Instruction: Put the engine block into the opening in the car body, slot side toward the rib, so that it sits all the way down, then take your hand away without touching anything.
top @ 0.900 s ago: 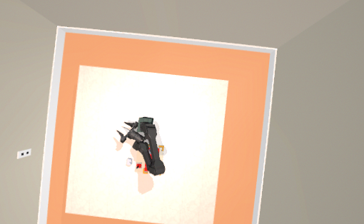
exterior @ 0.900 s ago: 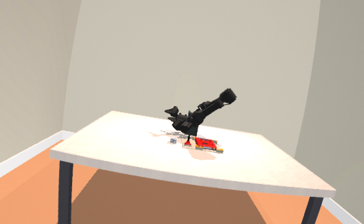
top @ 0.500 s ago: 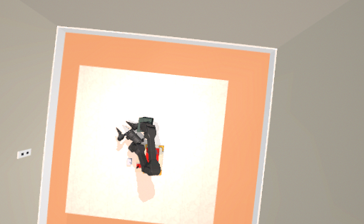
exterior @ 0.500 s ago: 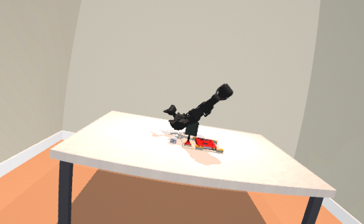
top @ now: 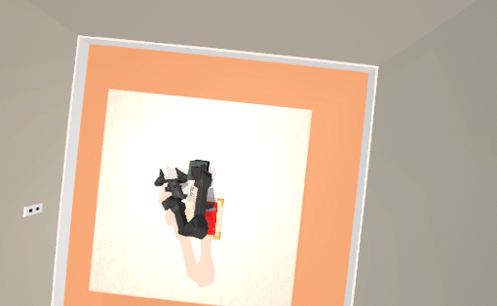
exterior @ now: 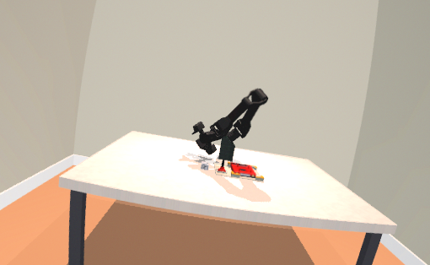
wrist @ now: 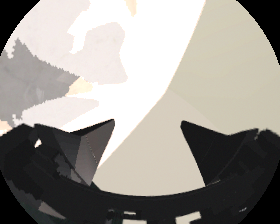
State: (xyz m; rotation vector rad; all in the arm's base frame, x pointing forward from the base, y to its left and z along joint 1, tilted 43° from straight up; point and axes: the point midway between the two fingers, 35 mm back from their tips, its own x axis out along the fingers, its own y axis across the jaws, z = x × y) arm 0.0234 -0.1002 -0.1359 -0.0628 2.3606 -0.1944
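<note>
The grey engine block is 33 cm ahead of my gripper tip, 6 cm to the left of it and 6 cm below it.
</note>
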